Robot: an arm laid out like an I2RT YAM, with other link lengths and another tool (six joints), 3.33 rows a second.
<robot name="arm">
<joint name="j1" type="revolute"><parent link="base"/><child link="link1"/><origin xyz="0.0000 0.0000 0.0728" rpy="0.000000 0.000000 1.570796"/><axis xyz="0 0 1"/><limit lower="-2.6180" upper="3.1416"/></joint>
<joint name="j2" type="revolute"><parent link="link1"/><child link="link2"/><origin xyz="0.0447 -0.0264 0.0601" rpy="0.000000 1.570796 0.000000"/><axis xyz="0 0 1"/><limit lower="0.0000" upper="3.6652"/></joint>
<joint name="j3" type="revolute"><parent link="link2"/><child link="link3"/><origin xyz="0.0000 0.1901 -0.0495" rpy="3.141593 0.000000 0.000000"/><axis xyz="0 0 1"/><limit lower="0.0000" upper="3.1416"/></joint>
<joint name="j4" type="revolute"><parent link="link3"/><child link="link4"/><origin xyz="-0.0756 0.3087 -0.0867" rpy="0.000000 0.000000 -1.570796"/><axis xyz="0 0 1"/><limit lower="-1.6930" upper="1.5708"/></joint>
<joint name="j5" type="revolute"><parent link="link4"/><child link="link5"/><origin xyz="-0.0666 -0.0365 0.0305" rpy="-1.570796 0.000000 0.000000"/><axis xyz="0 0 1"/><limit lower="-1.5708" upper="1.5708"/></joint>
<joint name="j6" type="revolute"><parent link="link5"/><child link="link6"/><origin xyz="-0.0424 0.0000 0.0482" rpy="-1.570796 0.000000 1.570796"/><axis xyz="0 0 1"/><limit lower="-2.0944" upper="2.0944"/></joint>
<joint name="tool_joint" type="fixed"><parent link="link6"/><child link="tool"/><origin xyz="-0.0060 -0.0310 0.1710" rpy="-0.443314 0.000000 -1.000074"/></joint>
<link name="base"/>
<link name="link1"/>
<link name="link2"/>
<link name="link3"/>
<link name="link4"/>
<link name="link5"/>
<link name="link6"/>
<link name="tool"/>
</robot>
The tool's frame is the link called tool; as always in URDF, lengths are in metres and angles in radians.
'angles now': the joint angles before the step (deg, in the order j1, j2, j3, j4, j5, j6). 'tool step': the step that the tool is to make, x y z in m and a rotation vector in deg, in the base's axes. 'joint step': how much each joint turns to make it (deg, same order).
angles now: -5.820, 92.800, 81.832, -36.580, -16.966, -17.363
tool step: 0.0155, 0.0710, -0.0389, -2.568, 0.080, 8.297
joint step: 8.771, 8.674, 2.706, 5.561, 2.218, -1.430
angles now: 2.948, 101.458, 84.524, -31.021, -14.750, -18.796
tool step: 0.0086, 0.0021, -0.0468, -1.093, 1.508, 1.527
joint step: 0.218, 6.508, -0.063, 4.571, -0.097, -1.708
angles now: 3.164, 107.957, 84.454, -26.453, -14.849, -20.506
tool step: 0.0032, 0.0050, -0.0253, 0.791, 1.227, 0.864
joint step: 0.056, 4.093, 0.737, 2.154, -1.176, -0.081
